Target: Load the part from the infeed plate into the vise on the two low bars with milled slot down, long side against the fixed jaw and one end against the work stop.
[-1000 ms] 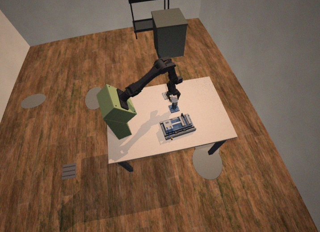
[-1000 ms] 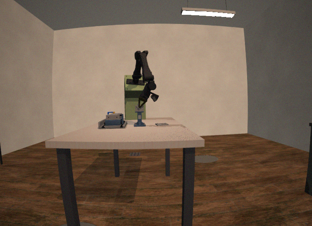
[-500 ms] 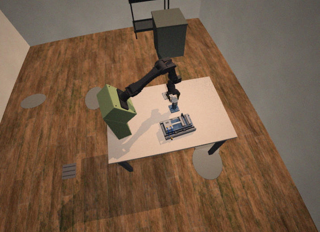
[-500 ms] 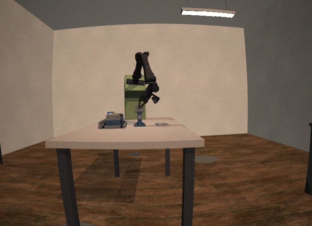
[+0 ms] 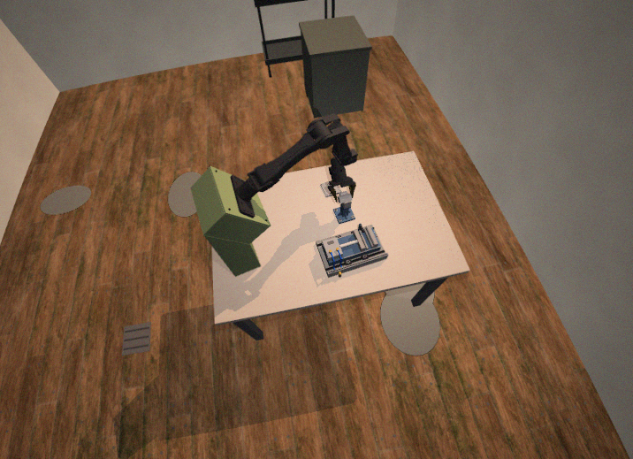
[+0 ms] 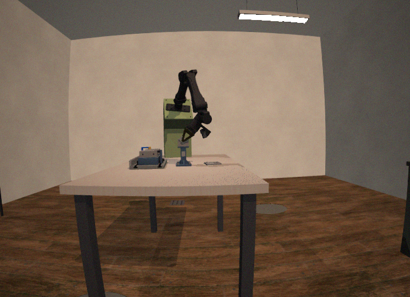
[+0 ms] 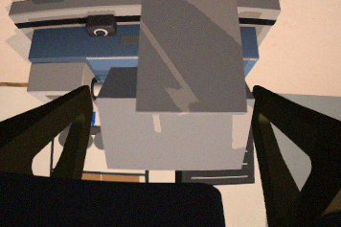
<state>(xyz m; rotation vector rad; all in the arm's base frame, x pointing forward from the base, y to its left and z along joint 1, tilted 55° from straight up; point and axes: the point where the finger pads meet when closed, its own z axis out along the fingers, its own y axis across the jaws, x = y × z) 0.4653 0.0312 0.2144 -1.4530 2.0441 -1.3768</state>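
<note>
The part is 1 cm to the right of my hand. The rest, counted from my hand: moving jaw (2 cm ahead, 20 cm to the right, 7 cm below); then dark work stop rod (5 cm ahead, 15 cm to the right, 6 cm below); then grey jaw (8 cm ahead, 19 cm to the right, 7 cm below).
</note>
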